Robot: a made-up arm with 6 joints.
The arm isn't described. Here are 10 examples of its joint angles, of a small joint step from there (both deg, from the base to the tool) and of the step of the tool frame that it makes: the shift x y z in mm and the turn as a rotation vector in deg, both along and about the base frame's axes.
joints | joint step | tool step
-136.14 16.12 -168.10 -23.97 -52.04 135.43 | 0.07 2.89 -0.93 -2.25 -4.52 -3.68 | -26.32 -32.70 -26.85 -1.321 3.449 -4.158
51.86 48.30 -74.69 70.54 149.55 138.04 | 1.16 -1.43 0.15 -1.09 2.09 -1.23 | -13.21 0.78 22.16 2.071 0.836 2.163
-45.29 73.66 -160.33 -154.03 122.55 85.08 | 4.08 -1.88 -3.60 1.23 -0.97 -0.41 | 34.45 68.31 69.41 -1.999 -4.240 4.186
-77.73 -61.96 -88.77 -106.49 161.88 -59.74 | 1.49 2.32 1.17 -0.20 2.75 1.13 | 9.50 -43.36 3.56 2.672 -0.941 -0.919
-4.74 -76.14 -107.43 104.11 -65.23 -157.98 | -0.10 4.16 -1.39 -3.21 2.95 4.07 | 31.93 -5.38 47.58 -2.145 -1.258 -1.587
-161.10 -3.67 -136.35 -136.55 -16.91 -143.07 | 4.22 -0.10 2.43 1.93 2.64 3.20 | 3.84 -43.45 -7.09 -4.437 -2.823 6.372
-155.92 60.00 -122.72 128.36 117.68 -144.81 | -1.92 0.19 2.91 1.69 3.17 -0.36 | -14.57 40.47 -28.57 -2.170 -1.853 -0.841
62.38 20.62 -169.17 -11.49 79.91 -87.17 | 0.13 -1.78 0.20 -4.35 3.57 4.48 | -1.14 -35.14 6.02 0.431 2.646 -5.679
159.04 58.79 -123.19 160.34 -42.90 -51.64 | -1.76 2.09 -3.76 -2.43 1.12 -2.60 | -1.69 43.61 1.09 3.654 0.788 1.912
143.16 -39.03 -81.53 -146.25 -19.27 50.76 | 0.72 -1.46 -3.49 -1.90 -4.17 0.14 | 37.75 -36.17 31.87 3.005 -0.461 1.613
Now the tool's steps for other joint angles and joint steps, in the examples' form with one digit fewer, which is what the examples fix.
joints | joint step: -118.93 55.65 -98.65 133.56 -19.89 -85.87 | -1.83 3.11 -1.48 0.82 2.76 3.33
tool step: -20.1 10.6 -42.7 -2.70 -2.60 -3.94
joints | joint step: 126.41 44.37 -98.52 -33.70 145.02 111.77 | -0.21 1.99 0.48 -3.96 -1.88 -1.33
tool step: 13.5 10.9 -29.9 -0.38 -1.84 2.91
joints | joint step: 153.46 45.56 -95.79 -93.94 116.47 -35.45 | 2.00 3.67 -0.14 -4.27 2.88 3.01
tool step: -24.7 -31.4 -41.5 5.13 -3.09 3.83
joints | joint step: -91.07 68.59 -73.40 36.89 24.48 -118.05 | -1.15 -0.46 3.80 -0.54 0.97 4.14
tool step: -11.8 53.1 -10.0 5.18 0.50 -4.40
